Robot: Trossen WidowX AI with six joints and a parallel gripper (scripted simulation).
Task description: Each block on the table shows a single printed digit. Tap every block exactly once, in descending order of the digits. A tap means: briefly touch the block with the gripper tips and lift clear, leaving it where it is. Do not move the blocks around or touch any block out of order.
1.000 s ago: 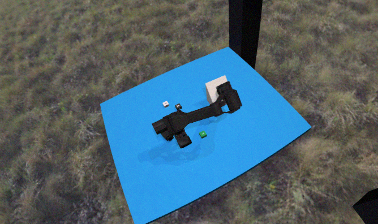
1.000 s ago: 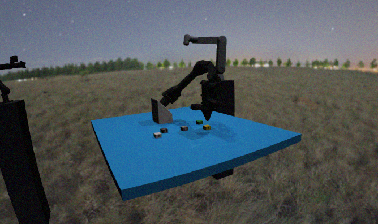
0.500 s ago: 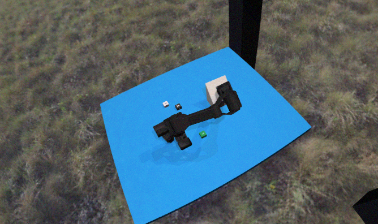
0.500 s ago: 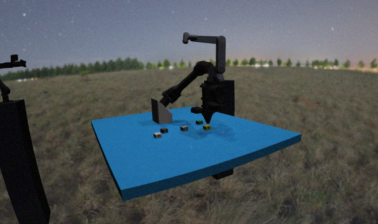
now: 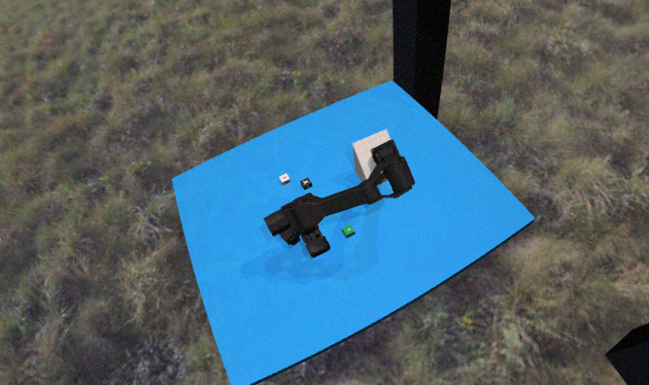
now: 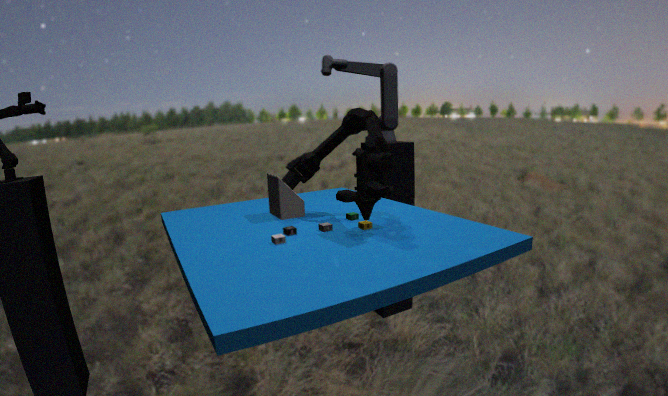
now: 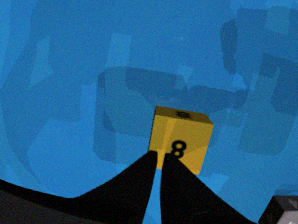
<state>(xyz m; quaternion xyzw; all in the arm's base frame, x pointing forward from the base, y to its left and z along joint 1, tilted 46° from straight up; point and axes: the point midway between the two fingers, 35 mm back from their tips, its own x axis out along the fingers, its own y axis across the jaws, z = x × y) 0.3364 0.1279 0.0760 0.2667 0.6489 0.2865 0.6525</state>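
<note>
My gripper tip is now 1 cm short of the yellow block, 1 cm to the left of it and 1 cm above it. Round my gripper tip: black block: 7 cm behind, 23 cm to the right, 1 cm below; green block: 12 cm behind, 2 cm to the left, 1 cm below; grey block: 5 cm behind, 12 cm to the right, 1 cm below.
</note>
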